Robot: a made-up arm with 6 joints. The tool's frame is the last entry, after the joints.
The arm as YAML. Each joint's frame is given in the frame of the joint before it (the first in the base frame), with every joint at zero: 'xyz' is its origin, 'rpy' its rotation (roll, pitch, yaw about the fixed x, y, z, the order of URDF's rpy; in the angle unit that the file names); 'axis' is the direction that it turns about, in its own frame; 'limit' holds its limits. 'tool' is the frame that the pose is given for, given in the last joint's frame.
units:
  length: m
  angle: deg
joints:
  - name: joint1
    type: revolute
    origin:
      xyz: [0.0, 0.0, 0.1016]
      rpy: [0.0, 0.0, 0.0]
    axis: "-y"
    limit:
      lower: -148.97
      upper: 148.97
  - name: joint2
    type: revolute
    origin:
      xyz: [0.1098, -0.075, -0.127]
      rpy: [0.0, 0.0, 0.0]
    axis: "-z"
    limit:
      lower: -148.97
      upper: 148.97
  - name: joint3
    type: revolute
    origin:
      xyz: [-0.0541, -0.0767, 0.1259]
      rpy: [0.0, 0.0, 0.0]
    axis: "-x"
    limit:
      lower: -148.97
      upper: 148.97
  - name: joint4
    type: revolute
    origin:
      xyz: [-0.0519, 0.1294, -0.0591]
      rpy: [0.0, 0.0, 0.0]
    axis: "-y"
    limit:
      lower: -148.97
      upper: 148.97
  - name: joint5
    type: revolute
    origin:
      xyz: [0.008, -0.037, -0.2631]
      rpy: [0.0, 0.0, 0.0]
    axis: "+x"
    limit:
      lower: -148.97
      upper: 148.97
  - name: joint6
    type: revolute
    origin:
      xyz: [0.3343, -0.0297, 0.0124]
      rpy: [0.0, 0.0, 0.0]
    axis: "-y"
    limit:
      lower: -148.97
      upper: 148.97
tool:
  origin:
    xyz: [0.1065, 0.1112, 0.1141]
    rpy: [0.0, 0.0, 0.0]
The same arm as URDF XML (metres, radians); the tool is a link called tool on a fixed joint. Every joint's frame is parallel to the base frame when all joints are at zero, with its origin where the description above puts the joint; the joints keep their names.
<robot name="arm">
<joint name="tool_fixed" type="fixed"><parent link="link6"/><child link="tool"/><origin xyz="0.1065 0.1112 0.1141"/></joint>
<joint name="joint6" type="revolute"><parent link="link5"/><child link="link6"/><origin xyz="0.3343 -0.0297 0.0124"/><axis xyz="0 -1 0"/><limit lower="-2.6" upper="2.6"/></joint>
<joint name="joint5" type="revolute"><parent link="link4"/><child link="link5"/><origin xyz="0.008 -0.037 -0.2631"/><axis xyz="1 0 0"/><limit lower="-2.6" upper="2.6"/></joint>
<joint name="joint4" type="revolute"><parent link="link3"/><child link="link4"/><origin xyz="-0.0519 0.1294 -0.0591"/><axis xyz="0 -1 0"/><limit lower="-2.6" upper="2.6"/></joint>
<joint name="joint3" type="revolute"><parent link="link2"/><child link="link3"/><origin xyz="-0.0541 -0.0767 0.1259"/><axis xyz="-1 0 0"/><limit lower="-2.6" upper="2.6"/></joint>
<joint name="joint2" type="revolute"><parent link="link1"/><child link="link2"/><origin xyz="0.1098 -0.075 -0.127"/><axis xyz="0 0 -1"/><limit lower="-2.6" upper="2.6"/></joint>
<joint name="joint1" type="revolute"><parent link="base_link"/><child link="link1"/><origin xyz="0 0 0.1016"/><axis xyz="0 -1 0"/><limit lower="-2.6" upper="2.6"/></joint>
<link name="base_link"/>
<link name="link1"/>
<link name="link2"/>
<link name="link3"/>
<link name="link4"/>
<link name="link5"/>
<link name="link6"/>
<link name="tool"/>
</robot>

